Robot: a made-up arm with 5 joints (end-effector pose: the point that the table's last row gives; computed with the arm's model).
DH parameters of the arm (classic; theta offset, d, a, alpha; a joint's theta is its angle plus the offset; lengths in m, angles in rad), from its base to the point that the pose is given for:
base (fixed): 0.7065 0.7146 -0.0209 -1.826
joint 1: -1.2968 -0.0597 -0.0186 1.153
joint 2: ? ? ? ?
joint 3: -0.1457 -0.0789 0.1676 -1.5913
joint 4: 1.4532 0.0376 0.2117 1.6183
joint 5: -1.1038 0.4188 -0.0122 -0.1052
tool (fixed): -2.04 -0.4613 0 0
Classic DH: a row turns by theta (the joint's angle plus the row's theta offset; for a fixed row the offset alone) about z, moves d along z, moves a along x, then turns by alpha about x.
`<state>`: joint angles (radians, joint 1 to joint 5).
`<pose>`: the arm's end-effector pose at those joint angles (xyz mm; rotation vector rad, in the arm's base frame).
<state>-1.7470 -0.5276 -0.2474 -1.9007 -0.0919</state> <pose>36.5 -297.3 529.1 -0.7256 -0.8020 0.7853</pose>
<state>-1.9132 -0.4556 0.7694 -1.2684 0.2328</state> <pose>230.2 -253.8 778.2 -1.2011 -0.8726 2.1156</pose>
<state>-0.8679 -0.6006 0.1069 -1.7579 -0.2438</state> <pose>33.1 -348.6 752.7 -0.8963 -0.0321 1.2769</pose>
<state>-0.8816 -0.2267 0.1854 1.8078 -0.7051</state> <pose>53.3 -43.8 655.9 2.4297 -1.1120 0.9092</pose>
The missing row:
joint 2: -0.3999 0.0758 -0.0539 -1.7741
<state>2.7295 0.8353 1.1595 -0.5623 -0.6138</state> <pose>218.1 -262.5 678.8 0.1597 -2.0834 0.6585</pose>
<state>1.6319 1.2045 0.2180 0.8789 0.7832</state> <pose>159.3 -16.3 883.5 0.8385 1.9591 1.4011</pose>
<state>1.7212 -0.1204 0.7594 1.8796 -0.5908</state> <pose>-66.9 -80.6 772.8 0.3619 0.1220 -1.0590</pose>
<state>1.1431 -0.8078 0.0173 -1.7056 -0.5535</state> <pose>125.5 -208.4 975.6 -0.7724 1.8271 0.8409</pose>
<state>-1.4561 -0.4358 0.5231 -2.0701 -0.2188</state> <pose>79.9 -276.4 807.0 -1.3981 -0.2614 1.2018</pose>
